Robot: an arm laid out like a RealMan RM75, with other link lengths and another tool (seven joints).
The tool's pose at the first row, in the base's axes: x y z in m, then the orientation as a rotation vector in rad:
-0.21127 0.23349 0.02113 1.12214 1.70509 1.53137
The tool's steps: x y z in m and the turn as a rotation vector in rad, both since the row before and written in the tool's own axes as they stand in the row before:
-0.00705 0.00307 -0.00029 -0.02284 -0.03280 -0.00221
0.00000 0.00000 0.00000 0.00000 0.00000 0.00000
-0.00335 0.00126 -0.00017 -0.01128 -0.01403 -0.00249
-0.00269 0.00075 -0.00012 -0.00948 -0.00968 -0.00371
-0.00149 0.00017 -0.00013 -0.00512 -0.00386 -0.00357
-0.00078 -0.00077 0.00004 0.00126 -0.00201 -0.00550
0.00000 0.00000 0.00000 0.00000 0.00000 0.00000
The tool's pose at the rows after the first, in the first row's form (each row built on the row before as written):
-0.20753 0.22716 0.02340 1.12734 1.66258 1.51921
-0.20753 0.22716 0.02340 1.12734 1.66258 1.51921
-0.20594 0.22408 0.02432 1.12711 1.64354 1.51397
-0.20474 0.22160 0.02481 1.12406 1.62951 1.51019
-0.20419 0.22020 0.02485 1.12008 1.62337 1.50823
-0.20394 0.21953 0.02401 1.11660 1.62500 1.50232
-0.20394 0.21953 0.02401 1.11660 1.62500 1.50232

